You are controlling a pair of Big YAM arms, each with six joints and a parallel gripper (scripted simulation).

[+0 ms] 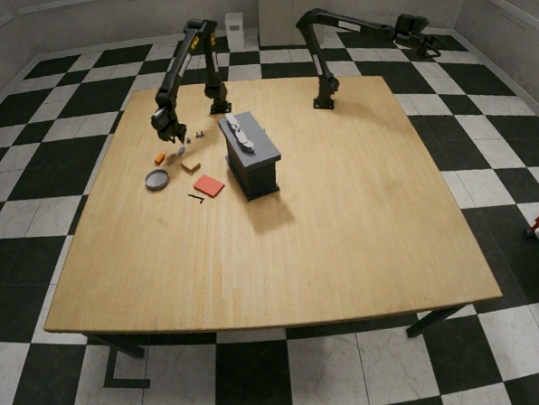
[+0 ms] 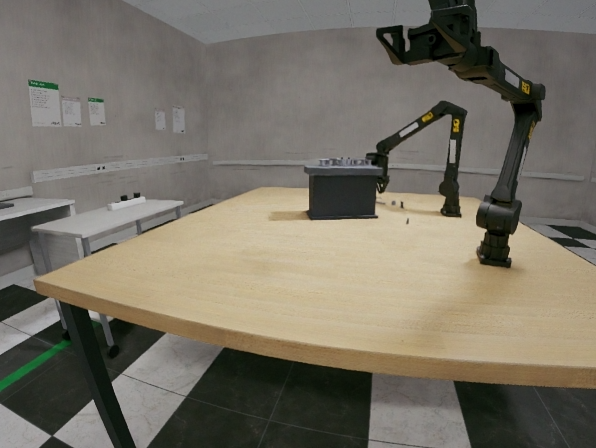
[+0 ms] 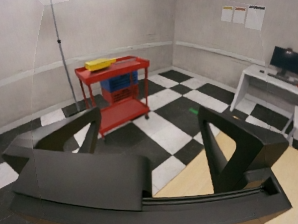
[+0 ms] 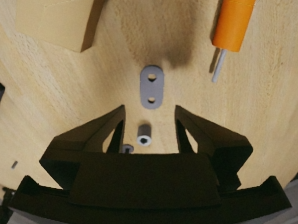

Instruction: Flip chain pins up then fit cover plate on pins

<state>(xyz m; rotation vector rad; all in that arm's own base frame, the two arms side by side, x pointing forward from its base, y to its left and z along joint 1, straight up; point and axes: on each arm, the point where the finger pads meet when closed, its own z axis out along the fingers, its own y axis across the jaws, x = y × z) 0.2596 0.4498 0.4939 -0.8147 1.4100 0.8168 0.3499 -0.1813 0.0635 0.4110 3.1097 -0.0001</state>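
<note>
My right hand is 9 cm to the left of the orange-handled screwdriver, 5 cm above it and 3 cm short of it. Also, from my right hand: dark grey block 35 cm to the left, 18 cm ahead, 4 cm above; then red square pad 25 cm ahead, 16 cm to the left, 6 cm below.
</note>
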